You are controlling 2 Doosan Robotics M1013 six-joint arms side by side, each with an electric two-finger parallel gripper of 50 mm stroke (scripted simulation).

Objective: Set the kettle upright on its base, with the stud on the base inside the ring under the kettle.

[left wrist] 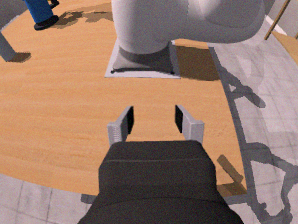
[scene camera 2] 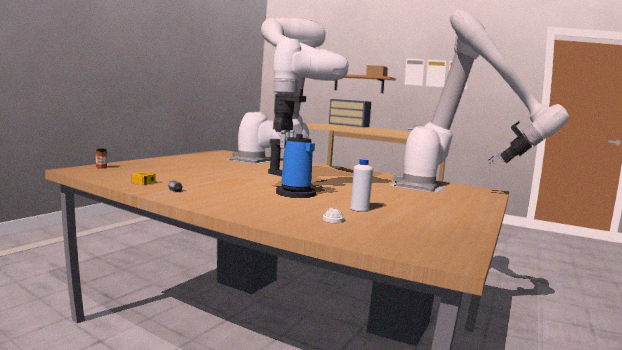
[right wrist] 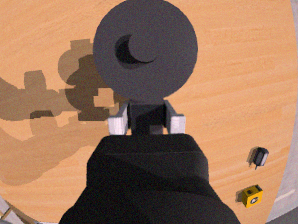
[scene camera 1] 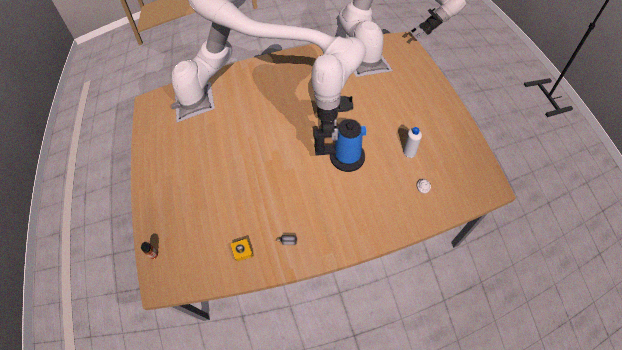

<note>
I see my left gripper [left wrist: 154,113], my right gripper [scene camera 2: 286,147], a blue kettle [scene camera 2: 296,174] and a white bottle [scene camera 2: 362,173].
The blue kettle also shows in scene camera 1 [scene camera 1: 347,149]. My right gripper shows as well in the right wrist view [right wrist: 146,108]. The right wrist view does not show the white bottle: it is out of frame.
</note>
